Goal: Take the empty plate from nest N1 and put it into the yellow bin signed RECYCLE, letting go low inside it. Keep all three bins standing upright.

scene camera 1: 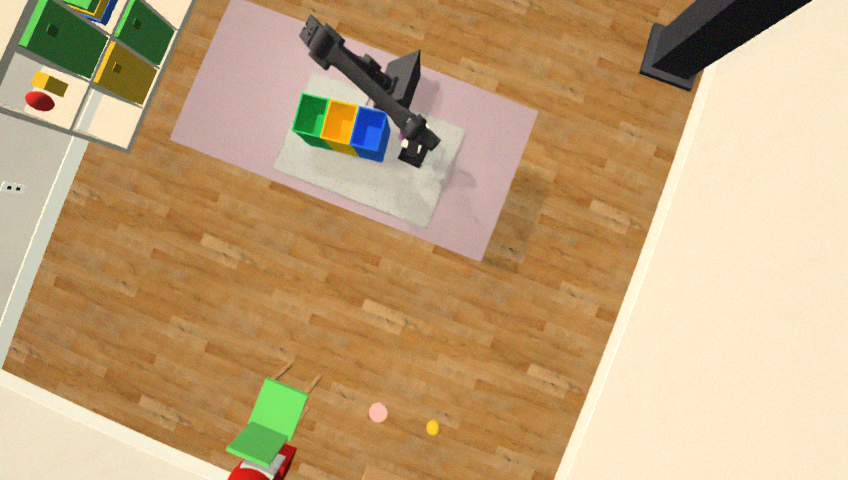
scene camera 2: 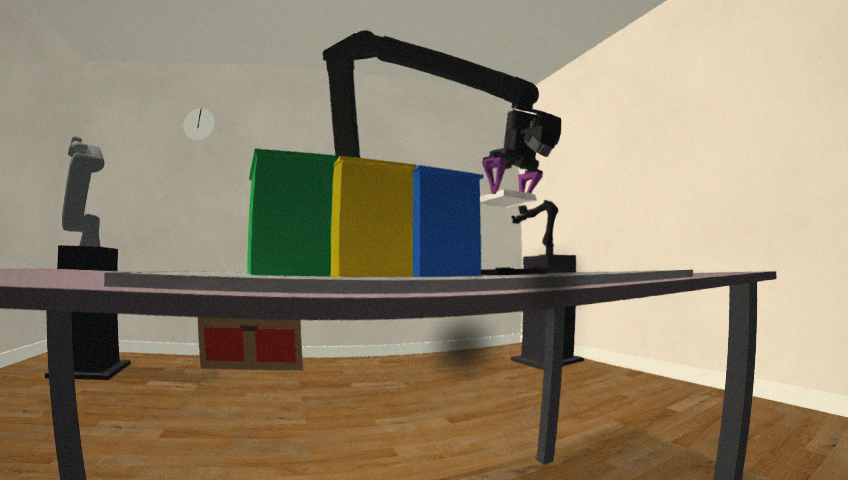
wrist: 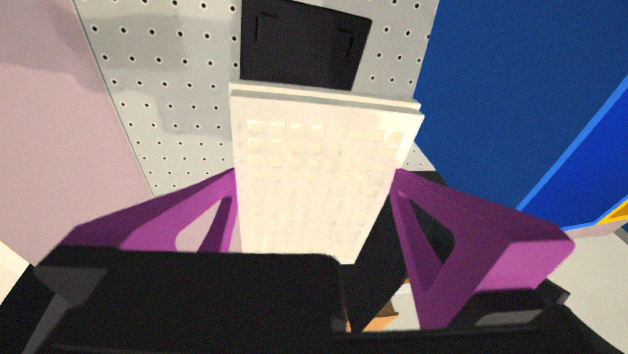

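Note:
My gripper with purple fingers is shut on the white plate, gripping its two long sides. The plate hangs roughly level, high above the black nest, to the right of the blue bin in the scene camera 2 view, a little below the bins' rim height. The yellow bin stands upright between the green bin and the blue bin, which also stand upright. No sign on the bins is readable. In the scene camera 1 view the arm hides most of the plate.
The blue bin's wall rises close to the plate's right in the wrist view. The bins stand on a grey perforated board on the pink table top. The arm reaches over from behind the bins.

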